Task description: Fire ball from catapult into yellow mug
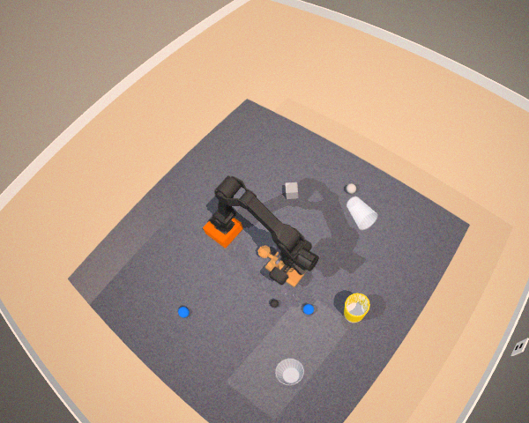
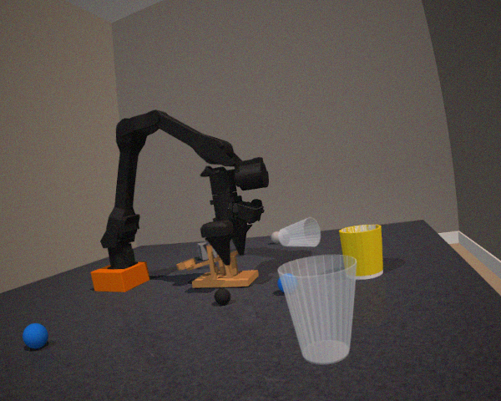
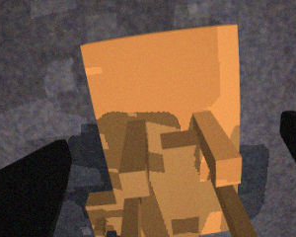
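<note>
My gripper tip is 2 cm short of the black ball, 14 cm to the left of it and 4 cm above it. The rest, counted from my gripper tip: yellow mug 29 cm ahead, 3 cm below; grey cube 22 cm behind, 30 cm to the left, 3 cm below; wooden catapult 7 cm behind, 2 cm to the left.
</note>
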